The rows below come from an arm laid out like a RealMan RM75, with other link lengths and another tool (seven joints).
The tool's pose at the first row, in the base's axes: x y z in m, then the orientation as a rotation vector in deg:
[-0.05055, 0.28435, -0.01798, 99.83, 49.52, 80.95]
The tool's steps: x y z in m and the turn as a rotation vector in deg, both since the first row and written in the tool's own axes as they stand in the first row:
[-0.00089, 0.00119, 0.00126, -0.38, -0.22, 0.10]
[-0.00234, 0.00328, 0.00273, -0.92, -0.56, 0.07]
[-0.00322, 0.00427, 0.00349, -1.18, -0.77, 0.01]
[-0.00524, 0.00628, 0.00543, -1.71, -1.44, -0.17]
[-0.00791, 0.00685, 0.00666, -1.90, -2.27, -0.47]
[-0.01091, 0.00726, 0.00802, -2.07, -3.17, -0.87]
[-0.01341, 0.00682, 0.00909, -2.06, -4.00, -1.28]
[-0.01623, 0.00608, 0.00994, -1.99, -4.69, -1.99]
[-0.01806, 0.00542, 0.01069, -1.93, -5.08, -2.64]
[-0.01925, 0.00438, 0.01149, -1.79, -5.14, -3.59]
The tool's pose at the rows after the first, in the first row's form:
[-0.04940, 0.28283, -0.01758, 99.74, 49.01, 80.88]
[-0.04808, 0.28035, -0.01672, 99.51, 48.39, 80.63]
[-0.04743, 0.27900, -0.01642, 99.39, 48.11, 80.44]
[-0.04576, 0.27602, -0.01598, 99.25, 47.44, 79.77]
[-0.04498, 0.27331, -0.01700, 99.37, 47.07, 78.80]
[-0.04414, 0.27039, -0.01834, 99.47, 46.75, 77.69]
[-0.04355, 0.26837, -0.02011, 99.65, 46.62, 76.61]
[-0.04325, 0.26625, -0.02227, 99.61, 46.84, 75.47]
[-0.04287, 0.26495, -0.02385, 99.43, 47.17, 74.66]
[-0.04235, 0.26438, -0.02545, 98.93, 47.95, 73.97]

